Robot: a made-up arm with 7 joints. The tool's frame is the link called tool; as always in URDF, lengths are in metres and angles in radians. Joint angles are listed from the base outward. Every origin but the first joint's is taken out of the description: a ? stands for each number. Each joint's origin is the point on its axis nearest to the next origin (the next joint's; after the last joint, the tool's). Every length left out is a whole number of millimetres.
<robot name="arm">
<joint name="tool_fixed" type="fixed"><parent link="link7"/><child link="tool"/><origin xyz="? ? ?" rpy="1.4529 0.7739 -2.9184"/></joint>
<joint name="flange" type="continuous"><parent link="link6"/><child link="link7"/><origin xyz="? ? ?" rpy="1.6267 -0.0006 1.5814"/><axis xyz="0 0 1"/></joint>
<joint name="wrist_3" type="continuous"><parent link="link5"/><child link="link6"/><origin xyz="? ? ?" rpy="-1.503 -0.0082 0.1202"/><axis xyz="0 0 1"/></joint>
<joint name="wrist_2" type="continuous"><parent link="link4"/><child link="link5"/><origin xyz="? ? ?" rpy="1.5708 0 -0.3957"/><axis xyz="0 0 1"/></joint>
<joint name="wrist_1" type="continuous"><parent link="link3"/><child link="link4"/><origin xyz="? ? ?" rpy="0 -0.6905 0"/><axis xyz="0 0 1"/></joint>
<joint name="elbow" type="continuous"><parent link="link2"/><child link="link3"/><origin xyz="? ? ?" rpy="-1.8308 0.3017 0.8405"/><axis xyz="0 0 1"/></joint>
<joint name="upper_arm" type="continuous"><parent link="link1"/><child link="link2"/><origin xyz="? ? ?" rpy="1.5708 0 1.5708"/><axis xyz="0 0 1"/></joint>
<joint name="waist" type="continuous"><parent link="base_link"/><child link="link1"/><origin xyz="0.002 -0.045 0.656" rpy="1.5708 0 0"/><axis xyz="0 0 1"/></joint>
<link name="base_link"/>
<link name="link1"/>
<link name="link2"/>
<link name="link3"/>
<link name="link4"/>
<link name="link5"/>
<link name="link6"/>
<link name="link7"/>
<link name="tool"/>
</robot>
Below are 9 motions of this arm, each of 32 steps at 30 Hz.
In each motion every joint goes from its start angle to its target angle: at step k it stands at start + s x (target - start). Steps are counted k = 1, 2, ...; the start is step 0. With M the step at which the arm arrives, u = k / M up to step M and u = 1 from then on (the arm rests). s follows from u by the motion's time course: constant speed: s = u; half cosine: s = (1 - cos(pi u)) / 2; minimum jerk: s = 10 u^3 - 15 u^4 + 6 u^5.
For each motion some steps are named. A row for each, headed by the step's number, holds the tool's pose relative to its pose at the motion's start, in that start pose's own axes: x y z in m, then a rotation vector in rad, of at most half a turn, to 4 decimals.
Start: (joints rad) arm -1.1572 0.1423 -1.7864 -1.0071 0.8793 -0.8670 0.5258
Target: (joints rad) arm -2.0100 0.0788 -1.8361 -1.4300 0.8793 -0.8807 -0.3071
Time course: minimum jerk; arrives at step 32
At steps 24, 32:
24: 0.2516 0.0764 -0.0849 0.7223 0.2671 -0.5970
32: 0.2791 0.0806 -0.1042 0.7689 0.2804 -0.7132

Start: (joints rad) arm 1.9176 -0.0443 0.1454 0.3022 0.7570 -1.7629 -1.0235
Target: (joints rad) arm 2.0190 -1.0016 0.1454 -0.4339 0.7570 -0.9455 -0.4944
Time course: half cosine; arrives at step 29
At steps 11, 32:
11: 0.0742 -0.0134 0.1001 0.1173 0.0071 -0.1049
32: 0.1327 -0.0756 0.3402 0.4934 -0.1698 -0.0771

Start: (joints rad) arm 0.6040 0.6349 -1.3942 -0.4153 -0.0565 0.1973 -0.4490
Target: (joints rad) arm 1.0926 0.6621 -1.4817 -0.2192 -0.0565 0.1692 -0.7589
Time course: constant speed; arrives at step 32
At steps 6, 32:
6: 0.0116 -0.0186 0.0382 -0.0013 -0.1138 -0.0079
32: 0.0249 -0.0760 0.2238 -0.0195 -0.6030 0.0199

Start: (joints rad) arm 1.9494 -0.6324 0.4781 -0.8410 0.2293 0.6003 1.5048
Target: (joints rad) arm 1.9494 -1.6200 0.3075 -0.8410 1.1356 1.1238 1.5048
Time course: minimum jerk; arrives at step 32
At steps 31, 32:
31: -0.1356 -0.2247 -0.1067 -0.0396 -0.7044 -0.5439
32: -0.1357 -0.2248 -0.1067 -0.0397 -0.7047 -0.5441

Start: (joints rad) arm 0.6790 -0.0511 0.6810 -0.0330 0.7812 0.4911 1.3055
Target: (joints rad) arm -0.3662 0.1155 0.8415 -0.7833 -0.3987 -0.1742 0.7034
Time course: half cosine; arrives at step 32
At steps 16, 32:
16: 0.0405 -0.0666 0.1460 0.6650 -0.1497 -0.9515
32: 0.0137 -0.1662 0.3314 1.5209 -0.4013 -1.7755

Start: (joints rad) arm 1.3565 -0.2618 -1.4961 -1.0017 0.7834 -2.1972 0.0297
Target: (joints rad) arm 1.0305 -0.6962 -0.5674 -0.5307 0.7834 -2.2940 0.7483
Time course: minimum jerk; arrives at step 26
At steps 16, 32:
16: 0.0517 -0.0899 -0.1313 -0.3993 -0.5510 0.2224
32: 0.0752 -0.1301 -0.1559 -0.4974 -0.7620 0.2860

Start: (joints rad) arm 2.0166 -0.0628 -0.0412 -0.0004 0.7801 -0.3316 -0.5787
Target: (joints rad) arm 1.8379 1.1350 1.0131 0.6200 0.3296 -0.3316 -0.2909
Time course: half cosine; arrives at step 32
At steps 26, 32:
26: -0.0438 0.0947 -0.3393 -0.4397 0.7897 1.4510
32: -0.0633 0.1288 -0.3688 -0.4151 0.7875 1.6368

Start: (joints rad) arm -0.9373 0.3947 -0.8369 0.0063 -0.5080 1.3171 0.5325
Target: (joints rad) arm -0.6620 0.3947 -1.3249 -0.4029 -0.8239 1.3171 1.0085
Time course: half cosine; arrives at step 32
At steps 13, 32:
13: -0.1015 0.0133 0.0492 -0.0366 0.4318 -0.1127
32: -0.2201 0.0330 0.1873 -0.0169 1.2361 -0.1585

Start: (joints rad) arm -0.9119 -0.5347 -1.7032 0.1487 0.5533 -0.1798 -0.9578
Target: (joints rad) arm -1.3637 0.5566 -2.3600 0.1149 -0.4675 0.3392 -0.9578
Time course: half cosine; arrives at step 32
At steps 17, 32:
17: -0.1706 -0.2416 0.0643 -0.2291 -0.6062 -0.3219
32: -0.4425 -0.2954 0.1053 -0.7915 -0.6954 -0.6333

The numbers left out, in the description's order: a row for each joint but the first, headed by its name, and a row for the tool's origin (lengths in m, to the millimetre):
tool: 0.054 -0.05 0
flange: 0.038 0.046 0
wrist_3: -0.094 -0.048 0
wrist_2: 0.061 0.002 0
wrist_1: -0.102 0.026 0
elbow: 0.257 -0.278 0
upper_arm: -0.141 0.052 0

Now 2 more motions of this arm.
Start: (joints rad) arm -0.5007 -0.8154 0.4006 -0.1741 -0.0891 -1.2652 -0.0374
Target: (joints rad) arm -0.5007 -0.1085 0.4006 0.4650 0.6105 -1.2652 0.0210
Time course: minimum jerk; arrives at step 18
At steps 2, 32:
2: -0.0027 -0.0003 -0.0024 -0.0076 0.0111 0.0132
32: -0.2073 -0.0851 -0.1238 -0.6979 0.8040 1.1943

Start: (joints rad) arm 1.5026 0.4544 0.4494 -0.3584 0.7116 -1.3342 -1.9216
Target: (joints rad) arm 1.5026 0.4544 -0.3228 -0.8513 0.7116 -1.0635 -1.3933
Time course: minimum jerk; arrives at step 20
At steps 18, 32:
18: -0.0085 0.0334 0.0179 -0.4567 0.4564 -1.0574
32: -0.0083 0.0339 0.0180 -0.4587 0.4607 -1.0667

